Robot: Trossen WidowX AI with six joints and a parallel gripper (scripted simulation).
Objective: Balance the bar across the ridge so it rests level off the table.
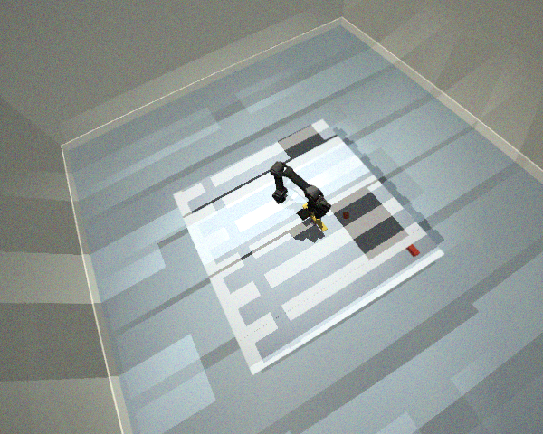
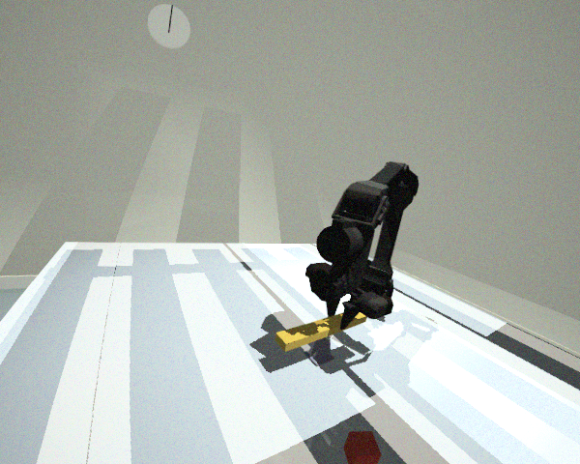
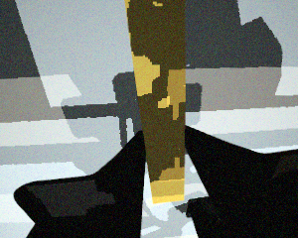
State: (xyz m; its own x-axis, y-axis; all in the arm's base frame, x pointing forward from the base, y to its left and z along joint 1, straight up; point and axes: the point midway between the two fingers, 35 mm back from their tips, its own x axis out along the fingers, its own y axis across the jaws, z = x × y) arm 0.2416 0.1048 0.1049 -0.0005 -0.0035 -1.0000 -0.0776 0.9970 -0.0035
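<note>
Right now the yellow bar is 3 cm ahead of my gripper tip. Also, from my gripper tip: red cube 20 cm to the left, 10 cm ahead, 5 cm below.
</note>
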